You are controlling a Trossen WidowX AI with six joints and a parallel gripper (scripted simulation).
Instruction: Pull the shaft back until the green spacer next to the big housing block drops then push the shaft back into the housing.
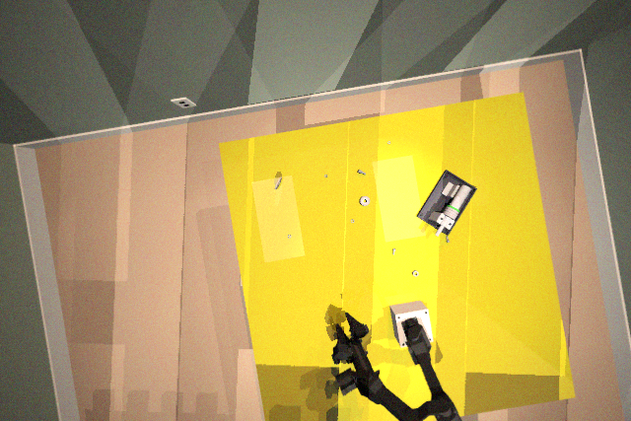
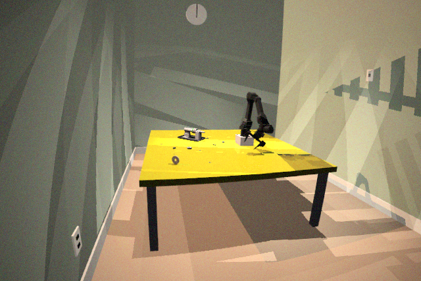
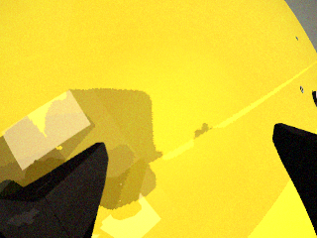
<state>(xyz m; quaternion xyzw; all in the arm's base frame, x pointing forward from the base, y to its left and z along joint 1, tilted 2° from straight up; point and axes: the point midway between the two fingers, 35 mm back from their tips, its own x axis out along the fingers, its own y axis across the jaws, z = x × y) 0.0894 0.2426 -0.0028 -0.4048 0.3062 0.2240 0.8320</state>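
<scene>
Right now the grey shaft is 53 cm to the right of my gripper tip, 24 cm ahead of it and 2 cm above it. From my gripper tip the other things lie so: green spacer 56 cm to the right, 27 cm ahead, 2 cm above.
</scene>
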